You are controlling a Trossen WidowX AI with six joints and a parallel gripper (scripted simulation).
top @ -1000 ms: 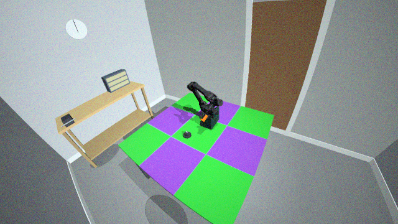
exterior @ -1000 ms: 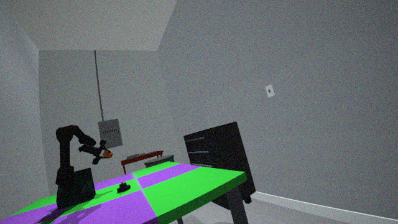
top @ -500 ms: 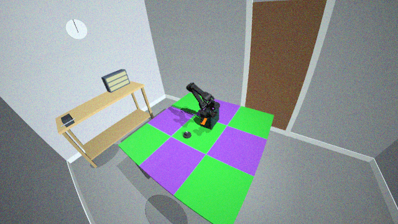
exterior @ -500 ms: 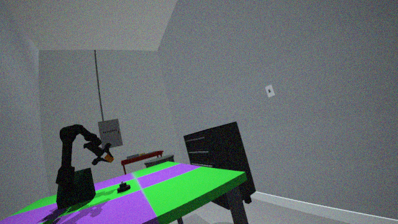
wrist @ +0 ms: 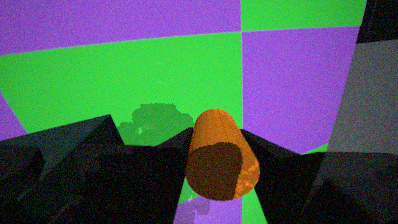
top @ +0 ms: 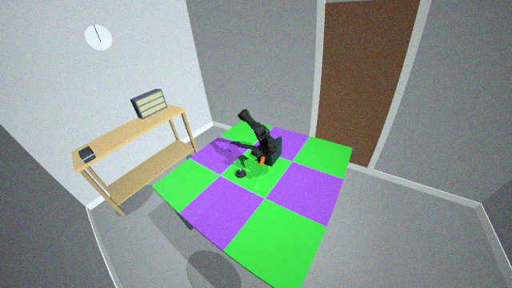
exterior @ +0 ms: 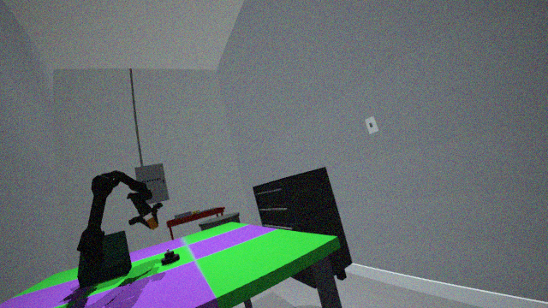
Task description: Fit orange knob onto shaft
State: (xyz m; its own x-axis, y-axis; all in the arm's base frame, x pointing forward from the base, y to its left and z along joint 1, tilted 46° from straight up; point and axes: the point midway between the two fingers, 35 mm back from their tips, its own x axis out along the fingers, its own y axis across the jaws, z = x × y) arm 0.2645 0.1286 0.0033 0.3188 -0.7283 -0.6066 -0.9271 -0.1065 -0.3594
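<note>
Right now the orange knob is 30 mm above my gripper tip and 10 mm behind it. Round my gripper tip: pedestal (180 mm to the right, 140 mm below, 40 mm ahead).
</note>
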